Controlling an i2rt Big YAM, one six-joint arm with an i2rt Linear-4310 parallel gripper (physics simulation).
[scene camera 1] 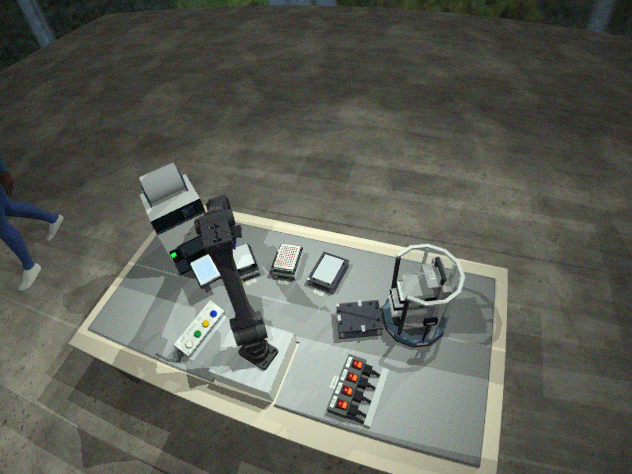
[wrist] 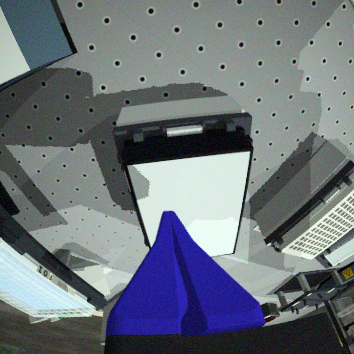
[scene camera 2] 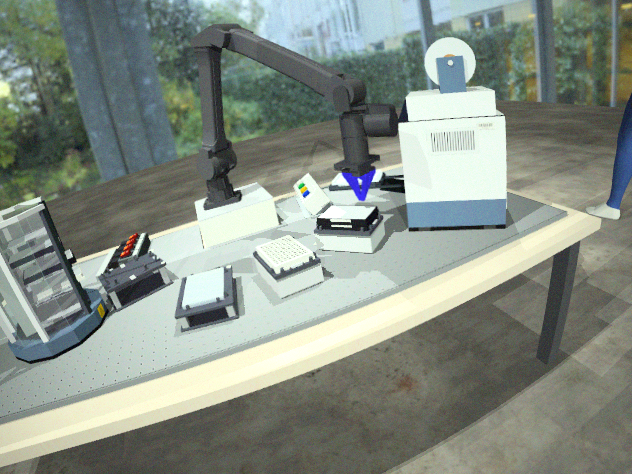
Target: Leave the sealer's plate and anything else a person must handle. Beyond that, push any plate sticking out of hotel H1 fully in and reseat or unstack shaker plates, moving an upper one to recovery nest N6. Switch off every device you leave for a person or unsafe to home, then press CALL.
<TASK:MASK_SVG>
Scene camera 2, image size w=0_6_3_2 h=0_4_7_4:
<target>gripper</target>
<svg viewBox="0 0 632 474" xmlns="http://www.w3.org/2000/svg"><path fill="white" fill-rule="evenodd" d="M367 135L363 136L363 138L362 136L354 138L342 137L344 160L334 164L334 170L342 171L342 176L351 186L359 201L366 199L369 187L376 173L375 166L371 166L371 163L380 161L380 155L369 154Z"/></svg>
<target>flat plate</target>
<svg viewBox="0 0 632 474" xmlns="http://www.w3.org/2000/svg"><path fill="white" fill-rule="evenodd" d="M223 267L187 276L182 303L183 310L186 309L185 305L189 305L192 308L216 302L216 297L224 300Z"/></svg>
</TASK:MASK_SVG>
